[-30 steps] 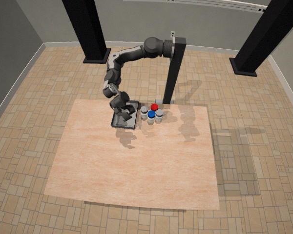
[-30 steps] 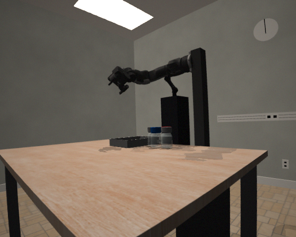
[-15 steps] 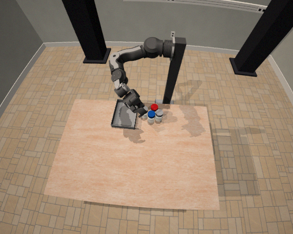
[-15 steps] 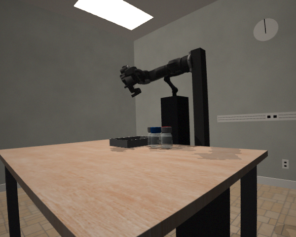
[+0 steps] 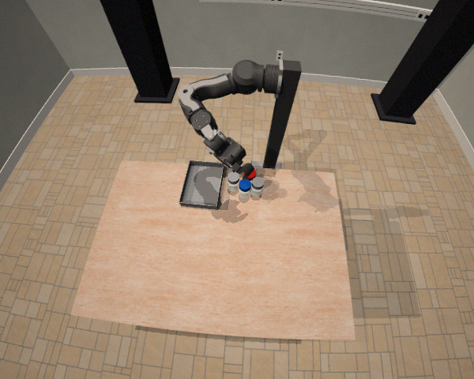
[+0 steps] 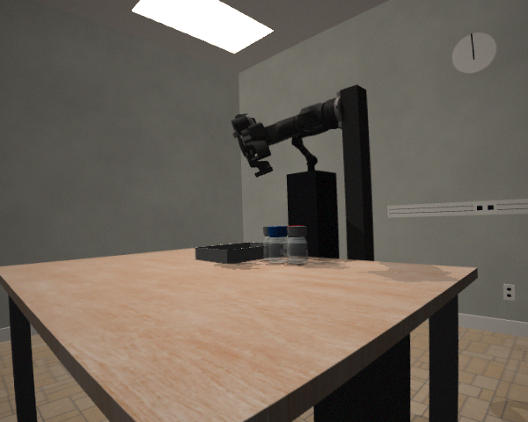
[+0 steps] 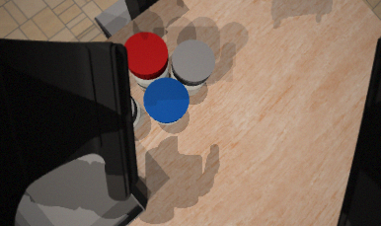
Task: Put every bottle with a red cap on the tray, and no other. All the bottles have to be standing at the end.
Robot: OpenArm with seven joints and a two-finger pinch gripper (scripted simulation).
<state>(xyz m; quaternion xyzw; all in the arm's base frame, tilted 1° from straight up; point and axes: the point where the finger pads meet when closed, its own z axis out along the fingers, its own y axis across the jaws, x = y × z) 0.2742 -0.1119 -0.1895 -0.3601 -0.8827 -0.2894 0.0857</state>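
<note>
My hand is 230 mm above the red-capped bottle, 100 mm past it and 30 mm to the right of it. The rest, counted from my hand: blue-capped bottle: 230 mm below, 40 mm behind, 10 mm to the left; dark grey tray: 260 mm below, 190 mm to the right, 70 mm behind.
</note>
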